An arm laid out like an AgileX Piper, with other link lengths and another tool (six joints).
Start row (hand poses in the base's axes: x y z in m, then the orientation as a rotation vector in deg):
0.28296 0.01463 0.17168 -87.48 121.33 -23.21
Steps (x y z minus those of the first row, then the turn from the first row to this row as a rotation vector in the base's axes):
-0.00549 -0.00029 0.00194 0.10 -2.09 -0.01
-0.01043 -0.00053 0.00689 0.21 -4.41 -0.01
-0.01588 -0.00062 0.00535 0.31 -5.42 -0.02
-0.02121 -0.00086 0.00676 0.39 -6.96 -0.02
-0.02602 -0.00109 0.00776 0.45 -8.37 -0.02
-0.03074 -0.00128 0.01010 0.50 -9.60 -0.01
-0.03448 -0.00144 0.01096 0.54 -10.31 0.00
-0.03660 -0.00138 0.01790 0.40 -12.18 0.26
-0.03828 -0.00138 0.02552 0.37 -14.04 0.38
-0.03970 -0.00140 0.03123 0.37 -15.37 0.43
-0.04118 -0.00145 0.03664 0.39 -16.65 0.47
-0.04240 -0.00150 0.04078 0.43 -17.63 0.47
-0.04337 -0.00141 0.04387 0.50 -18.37 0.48
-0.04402 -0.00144 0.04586 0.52 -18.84 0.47
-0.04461 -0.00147 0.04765 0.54 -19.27 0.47
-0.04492 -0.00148 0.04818 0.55 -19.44 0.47
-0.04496 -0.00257 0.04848 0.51 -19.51 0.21
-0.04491 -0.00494 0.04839 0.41 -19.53 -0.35
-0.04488 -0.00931 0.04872 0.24 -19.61 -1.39
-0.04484 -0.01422 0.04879 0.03 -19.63 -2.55
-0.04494 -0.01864 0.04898 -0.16 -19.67 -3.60
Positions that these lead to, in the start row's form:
0.27747 0.01434 0.17362 -86.35 119.73 -24.51
0.27253 0.01410 0.17857 -85.09 117.93 -25.93
0.26708 0.01401 0.17703 -84.51 117.15 -26.48
0.26175 0.01377 0.17844 -83.66 115.95 -27.39
0.25694 0.01354 0.17944 -82.90 114.85 -28.22
0.25222 0.01335 0.18178 -82.24 113.88 -28.93
0.24848 0.01319 0.18264 -81.85 113.32 -29.33
0.24636 0.01325 0.18958 -81.19 111.66 -30.54
0.24468 0.01325 0.19720 -80.34 110.10 -31.66
0.24326 0.01323 0.20291 -79.68 109.02 -32.44
0.24178 0.01318 0.20832 -79.02 107.97 -33.16
0.24056 0.01313 0.21246 -78.47 107.20 -33.68
0.23959 0.01322 0.21555 -78.05 106.60 -34.03
0.23894 0.01319 0.21754 -77.78 106.23 -34.29
0.23835 0.01316 0.21933 -77.54 105.89 -34.51
0.23804 0.01315 0.21986 -77.44 105.75 -34.60
0.23800 0.01206 0.22016 -77.18 105.90 -34.77
0.23805 0.00969 0.22007 -76.69 106.33 -35.07
0.23808 0.00532 0.22040 -75.75 107.08 -35.65
0.23812 0.00041 0.22047 -74.73 107.96 -36.27
0.23802 -0.00401 0.22066 -73.79 108.73 -36.85

